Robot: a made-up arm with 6 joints. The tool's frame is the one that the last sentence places.
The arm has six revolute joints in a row. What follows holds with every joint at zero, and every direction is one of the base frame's. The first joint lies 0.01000 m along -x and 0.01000 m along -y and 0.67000 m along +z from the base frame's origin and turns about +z. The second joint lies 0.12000 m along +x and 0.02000 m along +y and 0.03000 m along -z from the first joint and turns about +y. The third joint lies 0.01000 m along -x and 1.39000 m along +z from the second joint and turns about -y. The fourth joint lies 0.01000 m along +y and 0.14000 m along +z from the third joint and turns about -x. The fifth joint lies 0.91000 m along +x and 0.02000 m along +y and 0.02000 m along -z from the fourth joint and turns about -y. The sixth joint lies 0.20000 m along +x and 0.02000 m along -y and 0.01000 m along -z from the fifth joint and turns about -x. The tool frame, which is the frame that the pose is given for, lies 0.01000 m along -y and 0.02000 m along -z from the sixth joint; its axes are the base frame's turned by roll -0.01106, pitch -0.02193 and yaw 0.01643 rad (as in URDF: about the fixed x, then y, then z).
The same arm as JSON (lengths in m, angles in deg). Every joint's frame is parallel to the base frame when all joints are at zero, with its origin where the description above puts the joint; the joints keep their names.
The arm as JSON. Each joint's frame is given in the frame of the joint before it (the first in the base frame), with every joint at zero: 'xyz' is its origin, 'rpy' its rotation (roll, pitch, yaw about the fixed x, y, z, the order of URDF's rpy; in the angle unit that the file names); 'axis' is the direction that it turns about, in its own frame. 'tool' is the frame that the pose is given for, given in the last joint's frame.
{"units": {"length": "m", "angle": "deg"}, "joints": [
  {"name": "joint 1", "type": "revolute", "origin": {"xyz": [-0.01, -0.01, 0.67], "rpy": [0.0, 0.0, 0.0]}, "axis": "+z"},
  {"name": "joint 2", "type": "revolute", "origin": {"xyz": [0.12, 0.02, -0.03], "rpy": [0.0, 0.0, 0.0]}, "axis": "+y"},
  {"name": "joint 3", "type": "revolute", "origin": {"xyz": [-0.01, 0.0, 1.39], "rpy": [0.0, 0.0, 0.0]}, "axis": "-y"},
  {"name": "joint 4", "type": "revolute", "origin": {"xyz": [0.0, 0.01, 0.14], "rpy": [0.0, 0.0, 0.0]}, "axis": "-x"},
  {"name": "joint 5", "type": "revolute", "origin": {"xyz": [0.91, 0.02, -0.02], "rpy": [0.0, 0.0, 0.0]}, "axis": "-y"},
  {"name": "joint 6", "type": "revolute", "origin": {"xyz": [0.2, -0.02, -0.01], "rpy": [0.0, 0.0, 0.0]}, "axis": "-x"}
], "tool": {"origin": {"xyz": [0.0, -0.01, -0.02], "rpy": [-0.63, -1.26, 0.94]}}}

